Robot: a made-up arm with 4 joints. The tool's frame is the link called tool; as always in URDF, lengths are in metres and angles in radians. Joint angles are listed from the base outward.
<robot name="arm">
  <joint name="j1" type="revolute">
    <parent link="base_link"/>
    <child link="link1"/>
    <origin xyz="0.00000 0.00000 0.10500" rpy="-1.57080 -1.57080 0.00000"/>
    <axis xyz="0 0 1"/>
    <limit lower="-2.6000" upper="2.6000"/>
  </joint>
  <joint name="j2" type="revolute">
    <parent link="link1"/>
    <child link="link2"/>
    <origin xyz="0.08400 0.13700 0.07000" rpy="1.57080 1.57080 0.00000"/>
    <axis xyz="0 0 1"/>
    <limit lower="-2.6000" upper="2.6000"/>
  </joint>
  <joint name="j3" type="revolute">
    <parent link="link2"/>
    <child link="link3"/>
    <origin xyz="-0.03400 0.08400 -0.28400" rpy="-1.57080 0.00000 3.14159"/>
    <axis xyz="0 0 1"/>
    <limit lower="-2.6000" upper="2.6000"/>
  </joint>
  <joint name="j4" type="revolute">
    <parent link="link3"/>
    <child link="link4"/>
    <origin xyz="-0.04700 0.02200 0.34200" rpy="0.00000 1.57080 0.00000"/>
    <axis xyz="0 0 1"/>
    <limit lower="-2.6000" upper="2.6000"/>
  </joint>
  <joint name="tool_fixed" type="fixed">
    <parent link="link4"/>
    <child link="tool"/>
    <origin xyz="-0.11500 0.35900 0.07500" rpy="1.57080 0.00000 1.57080"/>
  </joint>
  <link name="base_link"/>
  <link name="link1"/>
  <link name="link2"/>
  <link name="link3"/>
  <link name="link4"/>
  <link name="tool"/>
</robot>
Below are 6 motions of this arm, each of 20 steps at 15 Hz.
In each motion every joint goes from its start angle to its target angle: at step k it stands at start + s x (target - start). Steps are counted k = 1, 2, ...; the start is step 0. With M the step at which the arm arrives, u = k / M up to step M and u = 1 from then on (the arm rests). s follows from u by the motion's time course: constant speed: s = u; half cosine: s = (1 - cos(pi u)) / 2; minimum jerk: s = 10 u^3 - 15 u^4 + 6 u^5.
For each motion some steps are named. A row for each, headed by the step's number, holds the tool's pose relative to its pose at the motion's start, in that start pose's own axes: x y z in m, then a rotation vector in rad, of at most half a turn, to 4 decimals.
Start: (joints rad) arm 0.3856 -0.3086 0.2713 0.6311
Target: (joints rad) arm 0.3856 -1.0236 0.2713 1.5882
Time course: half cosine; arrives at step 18
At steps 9, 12, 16, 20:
9: -0.1722 0.2102 -0.1434 0.2250 0.5696 0.2669
12: -0.3041 0.3032 -0.1593 0.2921 0.8450 0.4450
16: -0.4334 0.3619 -0.1417 0.3215 1.0776 0.6243
20: -0.4516 0.3678 -0.1371 0.3232 1.1086 0.6504

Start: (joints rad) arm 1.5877 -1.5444 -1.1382 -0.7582
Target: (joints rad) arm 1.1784 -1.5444 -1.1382 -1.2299
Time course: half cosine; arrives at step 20
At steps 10, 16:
10: 0.0547 0.1277 0.0549 0.1544 -0.2373 0.1350
16: 0.0713 0.2189 0.1117 0.3029 -0.4258 0.2177

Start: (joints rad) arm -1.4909 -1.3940 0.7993 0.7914
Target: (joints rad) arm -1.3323 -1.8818 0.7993 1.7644
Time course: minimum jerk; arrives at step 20
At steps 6, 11, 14, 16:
6: -0.0380 0.0242 -0.0766 0.0538 0.2181 0.0240
11: -0.2079 0.1092 -0.2110 0.1815 0.7841 0.1346
14: -0.3325 0.1576 -0.2313 0.2399 1.0969 0.2293
16: -0.3885 0.1755 -0.2265 0.2608 1.2294 0.2776

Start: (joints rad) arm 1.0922 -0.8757 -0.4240 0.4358
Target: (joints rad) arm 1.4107 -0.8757 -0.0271 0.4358
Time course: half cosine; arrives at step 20
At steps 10, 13, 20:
10: -0.0287 -0.1233 -0.0911 0.1649 0.0970 -0.2768
13: -0.0539 -0.1741 -0.1376 0.2341 0.1436 -0.4049
20: -0.0941 -0.2291 -0.1961 0.3122 0.2018 -0.5607

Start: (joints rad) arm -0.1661 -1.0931 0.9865 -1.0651
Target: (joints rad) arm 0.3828 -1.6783 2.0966 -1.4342
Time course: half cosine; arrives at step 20
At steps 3, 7, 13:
3: -0.0045 -0.0290 -0.0108 -0.0742 0.0140 -0.0463
7: -0.0314 -0.1390 -0.0336 -0.3891 0.0712 -0.2063
13: -0.0979 -0.3019 -0.0018 -1.1032 0.2191 -0.3983

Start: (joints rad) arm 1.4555 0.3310 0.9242 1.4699
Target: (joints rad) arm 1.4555 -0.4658 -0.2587 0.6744
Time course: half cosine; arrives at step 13
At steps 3, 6, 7, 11, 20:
3: -0.0056 0.0348 -0.0165 -0.1369 -0.0245 0.0878
6: -0.0505 0.1629 -0.0594 -0.4187 -0.1214 0.4081
7: -0.0859 0.2225 -0.0784 -0.4970 -0.1705 0.5638
11: -0.2875 0.4007 -0.1401 -0.6059 -0.3600 1.1439
20: -0.3293 0.4207 -0.1477 -0.6021 -0.3917 1.2387

